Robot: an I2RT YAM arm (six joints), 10 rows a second.
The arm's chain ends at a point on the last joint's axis. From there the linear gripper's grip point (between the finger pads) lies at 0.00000 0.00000 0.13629 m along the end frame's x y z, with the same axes.
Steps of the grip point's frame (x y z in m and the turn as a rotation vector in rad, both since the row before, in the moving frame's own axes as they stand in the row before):
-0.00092 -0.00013 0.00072 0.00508 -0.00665 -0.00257
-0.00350 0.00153 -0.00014 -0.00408 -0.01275 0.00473
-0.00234 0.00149 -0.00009 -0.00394 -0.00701 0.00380
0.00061 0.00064 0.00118 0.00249 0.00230 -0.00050
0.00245 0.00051 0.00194 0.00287 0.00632 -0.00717
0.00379 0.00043 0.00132 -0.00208 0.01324 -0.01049
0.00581 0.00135 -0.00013 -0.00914 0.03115 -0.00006
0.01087 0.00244 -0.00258 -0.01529 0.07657 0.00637
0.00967 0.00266 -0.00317 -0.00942 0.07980 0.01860
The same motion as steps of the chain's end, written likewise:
-0.00001 0.00056 0.00072 0.00508 -0.00665 -0.00257
-0.00176 0.00098 -0.00013 -0.00408 -0.01275 0.00473
-0.00138 0.00095 -0.00009 -0.00394 -0.00701 0.00380
0.00030 0.00098 0.00118 0.00249 0.00230 -0.00050
0.00159 0.00090 0.00194 0.00287 0.00632 -0.00717
0.00198 0.00016 0.00133 -0.00208 0.01324 -0.01049
0.00157 0.00010 -0.00006 -0.00914 0.03115 -0.00006
0.00045 0.00033 -0.00216 -0.01529 0.07657 0.00637
-0.00118 0.00128 -0.00273 -0.00942 0.07980 0.01860

